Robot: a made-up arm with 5 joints.
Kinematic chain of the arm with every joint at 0, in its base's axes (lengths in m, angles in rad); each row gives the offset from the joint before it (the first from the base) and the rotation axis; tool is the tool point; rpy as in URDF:
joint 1: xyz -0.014 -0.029 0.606 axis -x
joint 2: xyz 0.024 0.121 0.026 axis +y
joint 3: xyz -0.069 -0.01 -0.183 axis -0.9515 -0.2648 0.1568
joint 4: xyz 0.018 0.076 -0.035 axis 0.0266 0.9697 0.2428
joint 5: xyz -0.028 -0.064 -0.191 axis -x
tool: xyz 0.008 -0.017 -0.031 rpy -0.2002 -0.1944 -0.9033
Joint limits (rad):
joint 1: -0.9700..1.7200
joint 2: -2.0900..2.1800
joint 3: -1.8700..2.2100
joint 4: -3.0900..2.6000
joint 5: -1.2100..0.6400
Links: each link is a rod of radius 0.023 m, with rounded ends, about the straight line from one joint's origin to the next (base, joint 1, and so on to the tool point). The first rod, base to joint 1, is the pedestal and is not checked.
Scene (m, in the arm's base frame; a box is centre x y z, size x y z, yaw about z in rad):
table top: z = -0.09
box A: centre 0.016 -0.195 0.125 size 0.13 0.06 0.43 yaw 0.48
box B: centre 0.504 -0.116 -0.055 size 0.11 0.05 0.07 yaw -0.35
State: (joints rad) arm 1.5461 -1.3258 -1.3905 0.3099 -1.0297
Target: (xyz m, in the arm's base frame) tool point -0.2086 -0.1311 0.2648
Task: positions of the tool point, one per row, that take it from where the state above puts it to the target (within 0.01 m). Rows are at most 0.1 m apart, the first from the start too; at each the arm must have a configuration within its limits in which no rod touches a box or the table.
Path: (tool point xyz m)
1: 0.1121 -0.1061 0.2170
2: 0.0812 -0.0157 0.2047
3: 0.0574 0.0750 0.2177
4: 0.0386 0.1561 0.2520
5: 0.0113 0.0886 0.2141
6: -0.0306 0.0163 0.1955
7: -0.0848 -0.0508 0.1992
8: -0.1464 -0.1025 0.2240
9: -0.2086 -0.1311 0.2648

